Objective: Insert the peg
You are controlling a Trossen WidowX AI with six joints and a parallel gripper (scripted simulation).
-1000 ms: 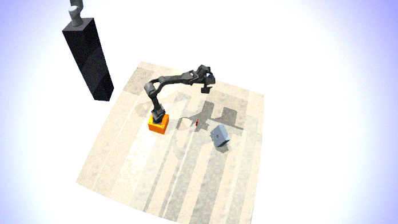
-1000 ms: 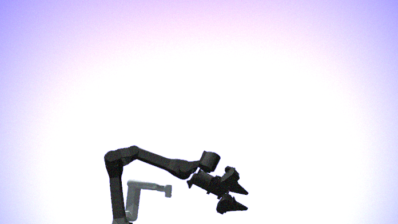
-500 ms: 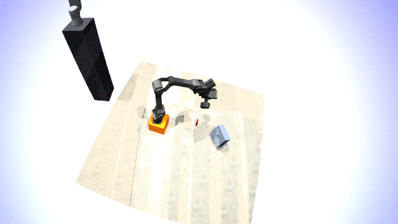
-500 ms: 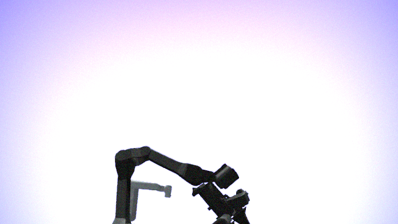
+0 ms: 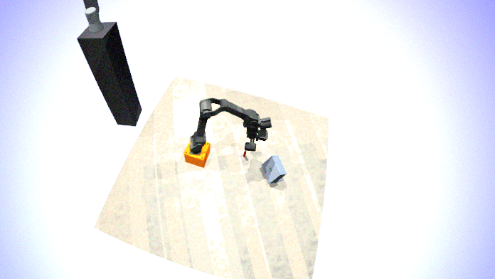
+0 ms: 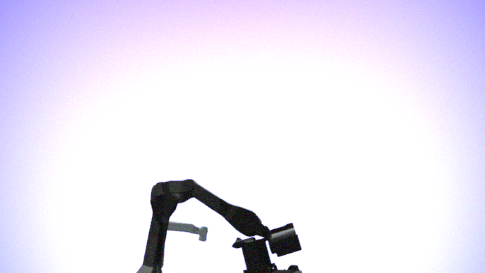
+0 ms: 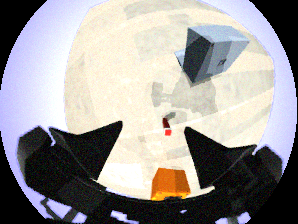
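The red peg lies 3 cm behind my gripper tip, 3 cm to the right of it and 6 cm below it. Round my gripper tip: sloped panel: 14 cm ahead, 14 cm to the right, 5 cm below.
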